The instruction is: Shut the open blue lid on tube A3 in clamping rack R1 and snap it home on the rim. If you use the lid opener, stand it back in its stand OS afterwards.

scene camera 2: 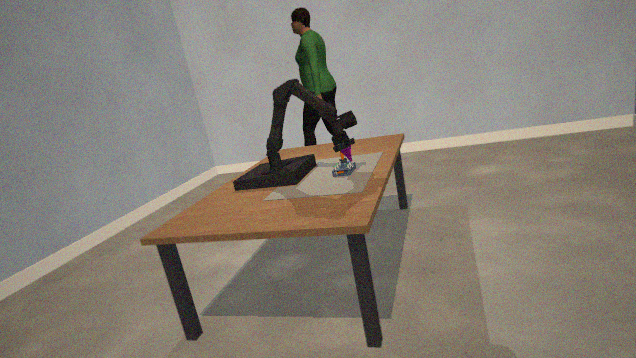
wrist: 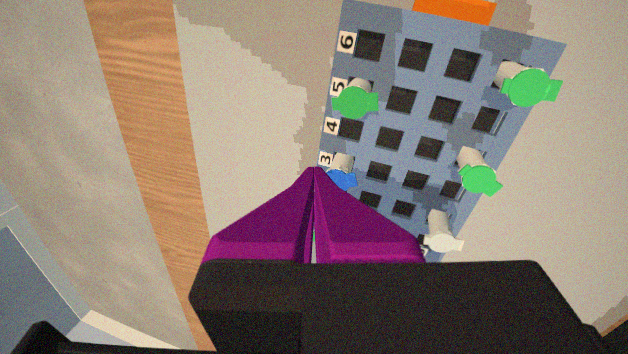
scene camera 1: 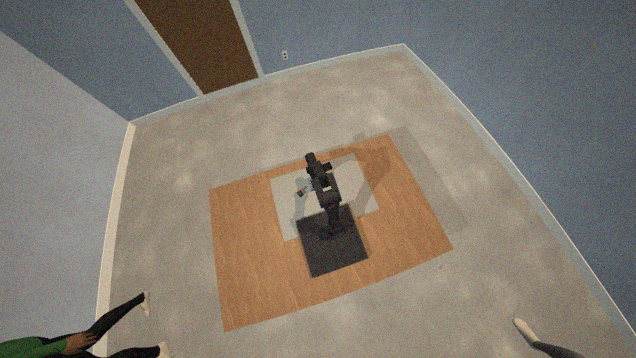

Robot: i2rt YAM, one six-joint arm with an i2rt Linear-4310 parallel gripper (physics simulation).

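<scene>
The blue-grey rack R1 stands on the light mat. In the wrist view a blue lid lies over the top of the pale tube A3 beside label 3. It looks folded over like the green lids, but a fingertip covers part of it, so whether it is snapped on the rim cannot be told. My gripper has magenta fingers, shut and empty, with the tips just left of the blue lid in the wrist view. In scene camera 1 the arm hides the fingers. A small orange and dark object, possibly the lid opener in its stand, is on the mat.
Tubes with green lids and one with a white lid stand in the rack. An orange block is at the rack's end. The arm's black base sits on the wooden table.
</scene>
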